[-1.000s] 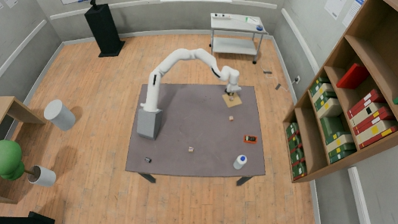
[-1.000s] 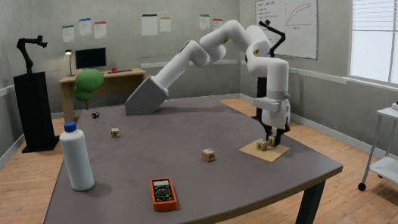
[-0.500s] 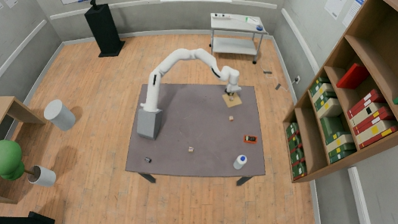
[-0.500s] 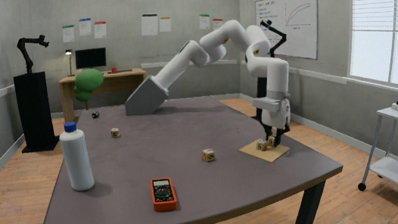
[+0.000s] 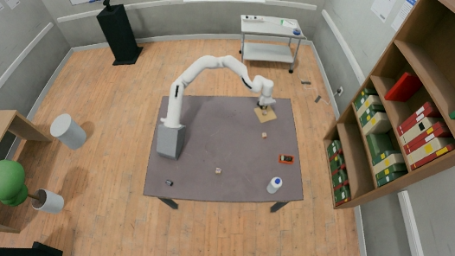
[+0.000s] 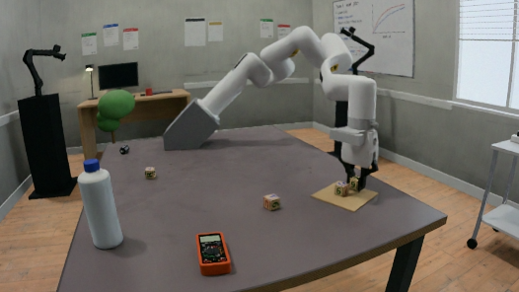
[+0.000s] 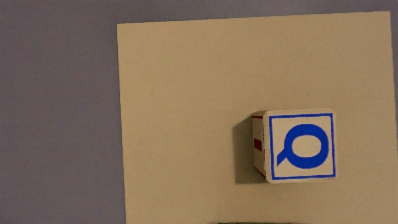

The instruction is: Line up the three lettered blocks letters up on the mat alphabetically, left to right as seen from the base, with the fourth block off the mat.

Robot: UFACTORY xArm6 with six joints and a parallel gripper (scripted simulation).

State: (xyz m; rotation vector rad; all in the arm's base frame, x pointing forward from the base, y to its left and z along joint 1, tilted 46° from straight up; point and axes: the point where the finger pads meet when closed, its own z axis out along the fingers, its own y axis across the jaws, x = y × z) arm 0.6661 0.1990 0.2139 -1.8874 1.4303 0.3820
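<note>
My hand is 2 cm short of the tan mat, 5 cm to the left of it and 3 cm above it. From my hand the other things lie so: black object 65 cm behind, 67 cm to the right, 2 cm below; white bottle 6 cm ahead, 66 cm to the right, 6 cm above.
</note>
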